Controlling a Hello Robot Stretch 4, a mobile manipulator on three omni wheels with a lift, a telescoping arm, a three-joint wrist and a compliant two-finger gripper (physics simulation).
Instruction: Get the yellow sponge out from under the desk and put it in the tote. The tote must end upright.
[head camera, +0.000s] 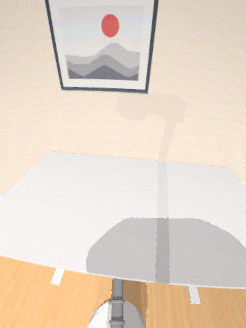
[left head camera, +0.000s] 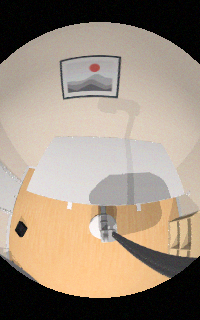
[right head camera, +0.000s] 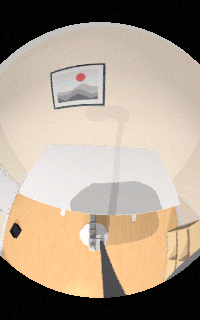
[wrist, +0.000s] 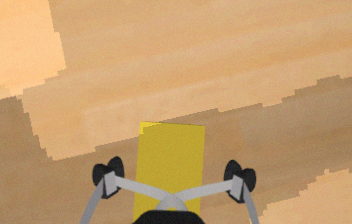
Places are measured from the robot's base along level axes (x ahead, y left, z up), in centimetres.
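Pixels of known places: gripper, fingertip midpoint: (wrist: 174, 171).
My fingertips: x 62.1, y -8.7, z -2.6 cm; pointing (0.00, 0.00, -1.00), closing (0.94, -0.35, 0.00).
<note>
Behind a point stands the place of what it marks.
The yellow sponge (wrist: 170, 155) @[y -6.3, x 62.6, z 1.7 cm] lies flat on the wooden floor in the wrist view, at the lower middle, mostly in shadow. My gripper (wrist: 174, 171) @[y -8.7, x 62.1, z -2.6 cm] is open, with one fingertip to each side of the sponge and apart from it in the picture. The gripper's body hides the sponge's near end. How high the fingers are above the sponge is hard to tell. The white desk (head camera: 60, 210) @[y 31.3, x 47.4, z 92.2 cm] (left head camera: 65, 165) @[y 34.6, x 54.7, z 92.2 cm] (right head camera: 55, 172) @[y 32.3, x 54.5, z 92.2 cm] stands in front of me; its top hides my gripper and the sponge from the head views. A tote cannot be made out in these frames.
Two short white desk feet (head camera: 57, 276) (head camera: 194, 294) show at the desk's front edge. A small black box (left head camera: 21, 229) @[y 164.5, x -40.0, z -2.7 cm] (right head camera: 15, 230) @[y 166.2, x -39.5, z -2.5 cm] stands on the floor at the left. A wooden shelf unit (left head camera: 186, 217) @[y -132.7, x -26.9, z 47.5 cm] (right head camera: 183, 226) @[y -145.5, x -27.6, z 33.3 cm] stands at the right. A framed picture hangs on the wall behind the desk.
</note>
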